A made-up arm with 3 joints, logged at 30 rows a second.
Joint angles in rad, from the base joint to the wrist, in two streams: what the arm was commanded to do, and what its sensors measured. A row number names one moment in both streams.
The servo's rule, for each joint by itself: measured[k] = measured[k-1] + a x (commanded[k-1-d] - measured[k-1]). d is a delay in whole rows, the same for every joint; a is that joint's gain. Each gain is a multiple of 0.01, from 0.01 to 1. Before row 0 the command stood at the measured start. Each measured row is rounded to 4 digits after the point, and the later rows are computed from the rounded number. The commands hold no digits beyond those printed.
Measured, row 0:
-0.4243 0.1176 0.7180
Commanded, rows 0 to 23:
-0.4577 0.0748 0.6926
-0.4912 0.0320 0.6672
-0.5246 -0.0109 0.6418
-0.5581 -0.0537 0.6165
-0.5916 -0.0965 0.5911
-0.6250 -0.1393 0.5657
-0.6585 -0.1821 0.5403
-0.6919 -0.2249 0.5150
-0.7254 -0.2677 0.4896
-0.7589 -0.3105 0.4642
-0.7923 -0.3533 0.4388
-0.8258 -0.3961 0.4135
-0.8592 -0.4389 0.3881
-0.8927 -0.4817 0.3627
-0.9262 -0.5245 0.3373
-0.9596 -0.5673 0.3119
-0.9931 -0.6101 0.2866
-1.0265 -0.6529 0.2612
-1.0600 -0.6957 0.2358
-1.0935 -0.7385 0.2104
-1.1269 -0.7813 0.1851
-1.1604 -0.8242 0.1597
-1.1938 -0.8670 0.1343
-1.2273 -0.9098 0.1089
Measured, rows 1 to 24:
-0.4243 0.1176 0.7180
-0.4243 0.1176 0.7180
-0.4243 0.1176 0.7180
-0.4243 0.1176 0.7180
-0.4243 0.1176 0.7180
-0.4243 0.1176 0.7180
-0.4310 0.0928 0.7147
-0.4430 0.0575 0.7085
-0.4593 0.0178 0.6998
-0.4791 -0.0237 0.6890
-0.5016 -0.0659 0.6763
-0.5263 -0.1085 0.6619
-0.5527 -0.1512 0.6461
-0.5805 -0.1939 0.6291
-0.6095 -0.2367 0.6110
-0.6394 -0.2795 0.5919
-0.6700 -0.3223 0.5720
-0.7012 -0.3651 0.5514
-0.7328 -0.4079 0.5302
-0.7648 -0.4507 0.5084
-0.7971 -0.4935 0.4862
-0.8296 -0.5363 0.4635
-0.8623 -0.5791 0.4405
-0.8951 -0.6219 0.4172
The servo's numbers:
d 6
a 0.20 0.58 0.13

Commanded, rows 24 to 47:
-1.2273 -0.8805 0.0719
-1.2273 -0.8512 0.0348
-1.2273 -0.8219 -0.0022
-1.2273 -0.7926 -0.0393
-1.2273 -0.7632 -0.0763
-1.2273 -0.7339 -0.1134
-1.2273 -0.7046 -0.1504
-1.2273 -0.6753 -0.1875
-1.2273 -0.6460 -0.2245
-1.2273 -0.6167 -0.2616
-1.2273 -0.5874 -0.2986
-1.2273 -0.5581 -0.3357
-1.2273 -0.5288 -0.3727
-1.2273 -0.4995 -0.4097
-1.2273 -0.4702 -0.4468
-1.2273 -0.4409 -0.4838
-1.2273 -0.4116 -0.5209
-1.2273 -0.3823 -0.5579
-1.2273 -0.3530 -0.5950
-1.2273 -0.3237 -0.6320
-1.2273 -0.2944 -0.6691
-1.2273 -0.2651 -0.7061
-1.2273 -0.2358 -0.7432
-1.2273 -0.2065 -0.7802
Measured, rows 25 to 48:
-0.9281 -0.6647 0.3936
-0.9612 -0.7075 0.3698
-0.9943 -0.7503 0.3458
-1.0275 -0.7932 0.3216
-1.0608 -0.8360 0.2973
-1.0941 -0.8788 0.2728
-1.1207 -0.8798 0.2467
-1.1420 -0.8632 0.2192
-1.1591 -0.8392 0.1904
-1.1727 -0.8122 0.1605
-1.1836 -0.7838 0.1297
-1.1923 -0.7549 0.0981
-1.1993 -0.7257 0.0658
-1.2049 -0.6965 0.0329
-1.2094 -0.6672 -0.0006
-1.2130 -0.6379 -0.0345
-1.2159 -0.6086 -0.0688
-1.2182 -0.5793 -0.1035
-1.2200 -0.5500 -0.1385
-1.2215 -0.5207 -0.1738
-1.2227 -0.4914 -0.2093
-1.2236 -0.4621 -0.2450
-1.2243 -0.4328 -0.2809
-1.2249 -0.4035 -0.3169

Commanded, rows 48 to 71:
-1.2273 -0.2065 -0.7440
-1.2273 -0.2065 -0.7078
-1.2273 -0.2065 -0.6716
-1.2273 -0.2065 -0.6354
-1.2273 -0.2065 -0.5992
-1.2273 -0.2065 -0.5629
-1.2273 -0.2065 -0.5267
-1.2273 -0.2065 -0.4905
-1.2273 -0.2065 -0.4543
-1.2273 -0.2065 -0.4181
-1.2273 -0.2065 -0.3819
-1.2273 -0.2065 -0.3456
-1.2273 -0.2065 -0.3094
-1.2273 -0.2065 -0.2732
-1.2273 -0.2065 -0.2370
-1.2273 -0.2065 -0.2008
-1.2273 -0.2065 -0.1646
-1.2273 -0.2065 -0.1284
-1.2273 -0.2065 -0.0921
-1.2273 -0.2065 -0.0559
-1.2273 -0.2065 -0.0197
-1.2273 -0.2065 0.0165
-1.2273 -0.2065 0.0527
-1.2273 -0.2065 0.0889
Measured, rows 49 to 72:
-1.2254 -0.3742 -0.3531
-1.2258 -0.3449 -0.3894
-1.2261 -0.3156 -0.4258
-1.2263 -0.2863 -0.4622
-1.2265 -0.2570 -0.4987
-1.2267 -0.2277 -0.5353
-1.2268 -0.2154 -0.5624
-1.2269 -0.2102 -0.5813
-1.2270 -0.2081 -0.5930
-1.2271 -0.2072 -0.5985
-1.2271 -0.2068 -0.5986
-1.2271 -0.2066 -0.5940
-1.2271 -0.2065 -0.5853
-1.2271 -0.2065 -0.5730
-1.2271 -0.2065 -0.5576
-1.2271 -0.2065 -0.5395
-1.2271 -0.2065 -0.5190
-1.2271 -0.2065 -0.4965
-1.2271 -0.2065 -0.4722
-1.2271 -0.2065 -0.4463
-1.2271 -0.2065 -0.4191
-1.2271 -0.2065 -0.3907
-1.2271 -0.2065 -0.3613
-1.2271 -0.2065 -0.3310

